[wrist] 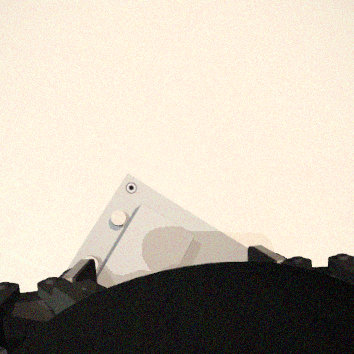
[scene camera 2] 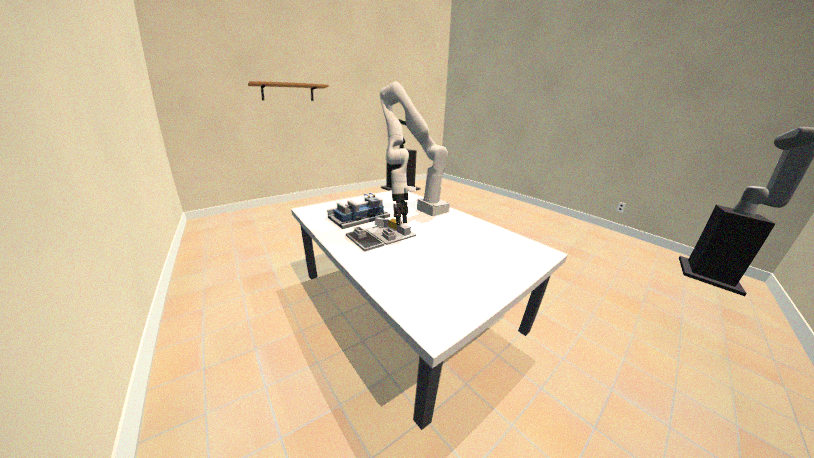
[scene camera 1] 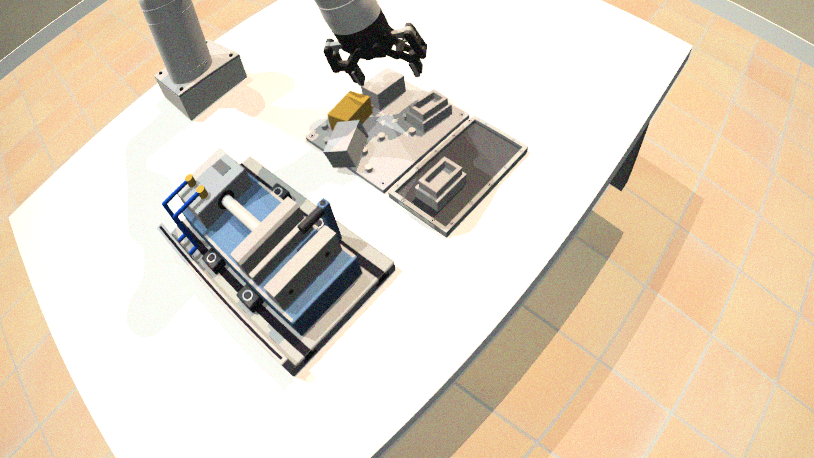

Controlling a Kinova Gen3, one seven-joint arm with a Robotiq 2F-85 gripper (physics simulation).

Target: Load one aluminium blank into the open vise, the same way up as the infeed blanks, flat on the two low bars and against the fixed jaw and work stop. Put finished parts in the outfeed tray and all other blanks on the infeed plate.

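Where they show: gripper, fingertip midpoint: [scene camera 2: 402, 224] [scene camera 1: 390, 77]; arm's base, link origin: [scene camera 2: 430, 200] [scene camera 1: 191, 69].
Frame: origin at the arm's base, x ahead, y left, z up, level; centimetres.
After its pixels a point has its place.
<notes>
My gripper [scene camera 1: 389, 76] {z -0.9, x 37.6, y 14.8 cm} [scene camera 2: 401, 222] {z -0.9, x 37.6, y 14.8 cm} [wrist: 172, 270] {z -0.9, x 37.6, y 14.8 cm} is open and empty, above a grey blank [scene camera 1: 383, 90] {z -2.1, x 37.8, y 12.7 cm} [wrist: 167, 242] {z -1.9, x 37.0, y 16.2 cm} at the back corner of the infeed plate [scene camera 1: 398, 156] {z -5.5, x 46.0, y 5.1 cm} [wrist: 131, 199] {z -5.5, x 34.1, y 18.2 cm}. In the wrist view the black housing hides part of this blank. Another grey blank [scene camera 1: 345, 142] {z -1.3, x 40.7, y 0.7 cm} sits tilted at the plate's vise-side edge, next to an orange block [scene camera 1: 349, 109] {z -2.0, x 36.1, y 6.6 cm}. A pocketed part [scene camera 1: 429, 111] {z -2.3, x 46.4, y 12.6 cm} stands on the plate; a similar one [scene camera 1: 441, 183] {z -2.2, x 55.3, y 2.2 cm} stands in the outfeed tray [scene camera 1: 489, 150] {z -5.7, x 56.1, y 13.3 cm}. The vise is open; no blank shows between its moving jaw [scene camera 1: 267, 234] {z 3.1, x 45.0, y -17.5 cm} and fixed jaw [scene camera 1: 304, 262] {z 3.3, x 51.4, y -17.6 cm}.
The work stop's dark rod [scene camera 1: 311, 218] {z 3.2, x 48.2, y -12.9 cm} and blue post [scene camera 1: 329, 219] {z 0.9, x 48.7, y -11.0 cm} rise at the vise's tray-side end. Blue pipes [scene camera 1: 181, 206] {z 4.7, x 32.5, y -22.1 cm} stand at its far left. Several pegs [scene camera 1: 412, 131] {z -4.7, x 45.3, y 9.6 cm} [wrist: 119, 218] {z -4.7, x 33.9, y 16.5 cm} stand up from the infeed plate. The robot base [scene camera 1: 202, 79] {z 0.1, x 5.9, y -1.0 cm} [scene camera 2: 433, 206] {z -0.3, x 6.7, y 7.7 cm} stands behind the vise.
</notes>
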